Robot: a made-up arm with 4 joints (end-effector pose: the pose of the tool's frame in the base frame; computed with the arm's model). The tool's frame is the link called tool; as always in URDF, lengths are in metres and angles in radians.
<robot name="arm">
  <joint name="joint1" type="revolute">
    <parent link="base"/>
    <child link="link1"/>
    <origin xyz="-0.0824 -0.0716 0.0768"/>
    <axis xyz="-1 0 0"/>
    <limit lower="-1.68" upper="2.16"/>
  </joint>
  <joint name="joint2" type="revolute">
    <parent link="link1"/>
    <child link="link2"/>
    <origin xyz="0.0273 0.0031 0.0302"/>
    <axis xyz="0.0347 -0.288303 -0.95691"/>
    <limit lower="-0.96" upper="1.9"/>
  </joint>
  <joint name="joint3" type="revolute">
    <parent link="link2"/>
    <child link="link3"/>
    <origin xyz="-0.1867 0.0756 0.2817"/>
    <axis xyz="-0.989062 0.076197 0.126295"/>
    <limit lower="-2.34" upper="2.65"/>
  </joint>
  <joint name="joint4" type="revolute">
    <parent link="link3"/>
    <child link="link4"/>
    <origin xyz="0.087 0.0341 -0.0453"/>
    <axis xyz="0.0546 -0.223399 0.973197"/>
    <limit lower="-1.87" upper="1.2"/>
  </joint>
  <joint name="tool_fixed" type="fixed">
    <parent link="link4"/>
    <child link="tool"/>
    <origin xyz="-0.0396 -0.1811 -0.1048"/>
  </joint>
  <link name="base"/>
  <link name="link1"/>
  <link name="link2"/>
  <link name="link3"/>
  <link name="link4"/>
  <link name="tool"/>
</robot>
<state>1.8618 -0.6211 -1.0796 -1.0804</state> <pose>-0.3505 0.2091 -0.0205 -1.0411 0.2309 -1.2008</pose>
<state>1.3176 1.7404 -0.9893 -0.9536</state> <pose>0.0847 0.1870 -0.1731 0.7079 -1.5895 -0.9288</pose>
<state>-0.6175 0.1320 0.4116 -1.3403</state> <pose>-0.3609 -0.1021 0.3012 0.0936 0.4814 -1.3337</pose>
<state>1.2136 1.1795 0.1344 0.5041</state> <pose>-0.1813 0.0702 0.1061 -1.3232 -0.6867 -0.3606</pose>
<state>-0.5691 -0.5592 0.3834 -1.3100</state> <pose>-0.3210 -0.2873 0.2477 0.0300 0.2689 -0.6509</pose>
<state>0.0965 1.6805 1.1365 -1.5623</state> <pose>-0.0628 0.2955 0.1721 0.8904 -0.0603 2.8653</pose>
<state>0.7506 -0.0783 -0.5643 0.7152</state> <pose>-0.0537 0.0433 0.1379 -0.1485 -0.0932 0.7049</pose>
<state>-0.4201 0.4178 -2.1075 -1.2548</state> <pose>-0.2802 0.0326 0.5237 2.5394 1.0891 -0.5920</pose>
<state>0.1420 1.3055 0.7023 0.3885</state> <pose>-0.2581 0.0097 0.2856 -0.6431 0.0616 -0.8512</pose>
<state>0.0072 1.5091 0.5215 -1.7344</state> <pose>-0.0053 0.2795 0.2122 0.0368 -0.0823 3.1032</pose>
